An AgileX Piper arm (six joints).
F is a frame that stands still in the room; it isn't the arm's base.
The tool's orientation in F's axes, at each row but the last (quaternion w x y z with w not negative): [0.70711 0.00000 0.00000 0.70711]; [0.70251 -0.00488 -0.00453 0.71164]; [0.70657 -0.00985 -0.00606 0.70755]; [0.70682 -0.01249 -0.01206 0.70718]
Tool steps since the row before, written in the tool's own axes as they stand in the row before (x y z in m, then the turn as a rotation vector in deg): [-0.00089 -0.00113 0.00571 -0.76 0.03 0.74]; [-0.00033 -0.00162 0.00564 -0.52 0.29 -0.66]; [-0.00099 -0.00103 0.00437 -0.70 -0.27 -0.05]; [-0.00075 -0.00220 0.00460 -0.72 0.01 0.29]
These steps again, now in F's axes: [0.00113 -0.00089 0.00571 -0.03 -0.76 0.74]; [0.00155 -0.00031 0.00566 -0.27 -0.52 -0.66]; [0.00093 -0.00097 0.00440 0.27 -0.70 -0.04]; [0.00204 -0.00075 0.00467 -0.02 -0.72 0.29]
